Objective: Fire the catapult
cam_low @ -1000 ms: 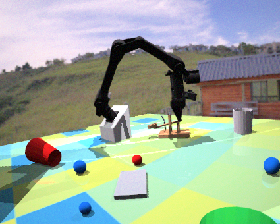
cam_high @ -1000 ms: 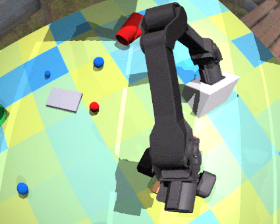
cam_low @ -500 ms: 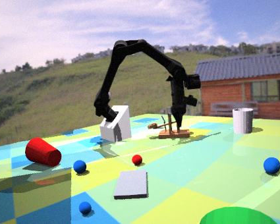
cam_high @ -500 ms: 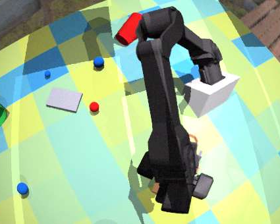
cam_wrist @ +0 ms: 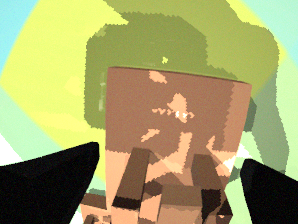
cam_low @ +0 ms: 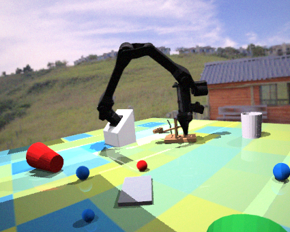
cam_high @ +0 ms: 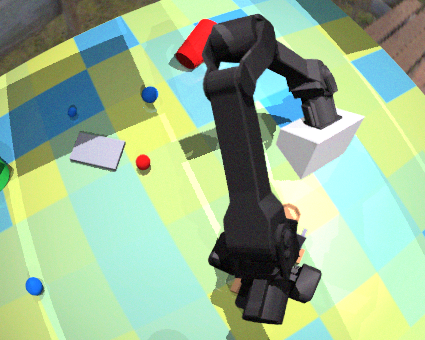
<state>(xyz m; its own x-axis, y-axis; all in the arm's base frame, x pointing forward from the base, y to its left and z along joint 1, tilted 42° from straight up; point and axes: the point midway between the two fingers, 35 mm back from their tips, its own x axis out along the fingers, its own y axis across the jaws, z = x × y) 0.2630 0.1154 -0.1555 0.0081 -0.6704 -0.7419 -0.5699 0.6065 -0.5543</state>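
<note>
Now: gripper tip 5 cm below the catapult frame, 4 cm past it and 3 cm to the left of it. Also, from my gripper tip: wooden catapult 6 cm behind, 3 cm to the right, 2 cm above; then red ball 32 cm to the right, 8 cm ahead, 2 cm below; then mug 24 cm ahead, 16 cm to the left.
</note>
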